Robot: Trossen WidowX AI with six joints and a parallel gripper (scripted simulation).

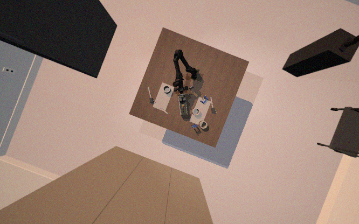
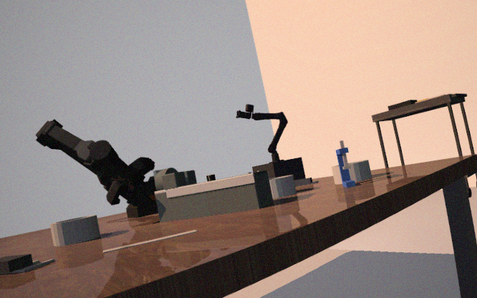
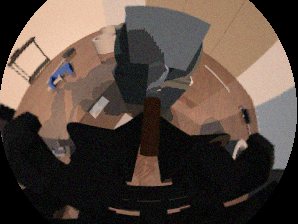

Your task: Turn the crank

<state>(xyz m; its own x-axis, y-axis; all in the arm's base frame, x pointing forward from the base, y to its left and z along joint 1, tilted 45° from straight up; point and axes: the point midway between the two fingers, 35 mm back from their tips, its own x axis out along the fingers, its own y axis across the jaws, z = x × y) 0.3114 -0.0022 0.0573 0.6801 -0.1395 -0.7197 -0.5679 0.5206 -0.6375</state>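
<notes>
Now: gripper tip 1 cm past the crank handle, 1 cm to the left of it and 3 cm below it. Also, from my gripper tip: red pointer: 13 cm ahead, 9 cm to the left, 5 cm above; then thin white rod: 31 cm ahead, 11 cm to the right, 3 cm below.
</notes>
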